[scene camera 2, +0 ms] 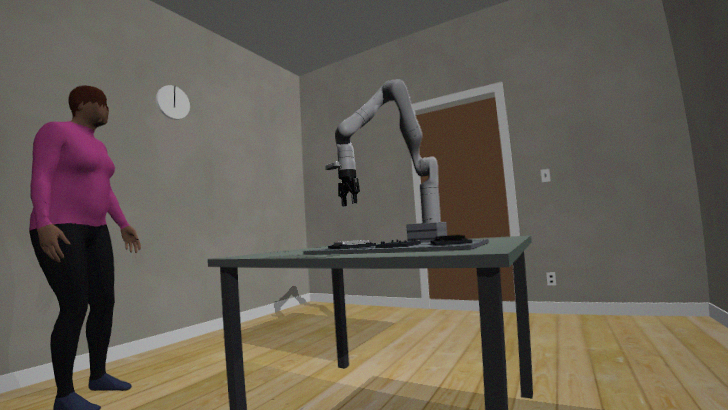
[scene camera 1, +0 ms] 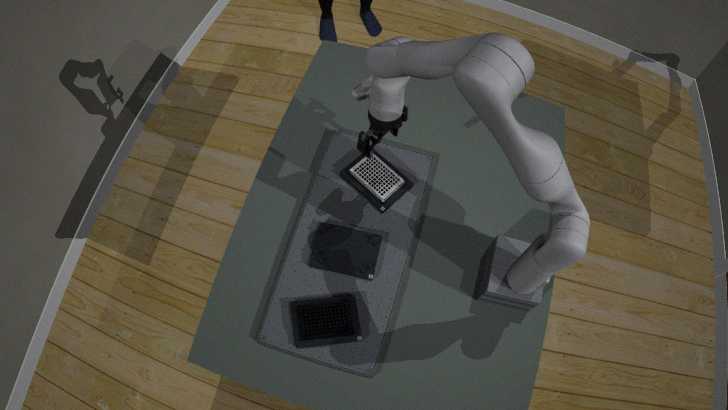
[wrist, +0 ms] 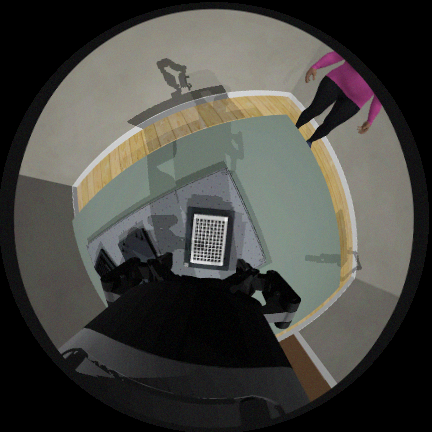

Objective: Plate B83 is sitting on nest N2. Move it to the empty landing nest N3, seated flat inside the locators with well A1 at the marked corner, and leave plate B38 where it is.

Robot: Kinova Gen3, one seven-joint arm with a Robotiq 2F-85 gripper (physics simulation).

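A white well plate (scene camera 1: 376, 177) (scene camera 2: 351, 242) (wrist: 209, 240) sits on a dark nest (scene camera 1: 397, 196) (wrist: 229, 240) with a white corner mark. An empty dark nest (scene camera 1: 346, 249) (wrist: 136, 245) is in the middle, its white mark at the lower right corner in scene camera 1. A black well plate (scene camera 1: 326, 316) (scene camera 2: 450, 238) sits on a third nest (scene camera 1: 328, 342). Plate and nest labels and well A1 are too small to read. My gripper (scene camera 1: 366, 147) (scene camera 2: 349, 203) (wrist: 203, 263) is open and empty, pointing down high above the white plate's area.
The three nests stand in a row on a grey perforated baseplate (scene camera 1: 277, 305) (wrist: 210, 185) on the green table (scene camera 1: 229, 315) (scene camera 2: 305, 262). The robot's base block (scene camera 1: 501, 259) (scene camera 2: 425, 230) is beside it. A person (scene camera 2: 76, 178) (wrist: 347, 80) stands beyond the table's edge.
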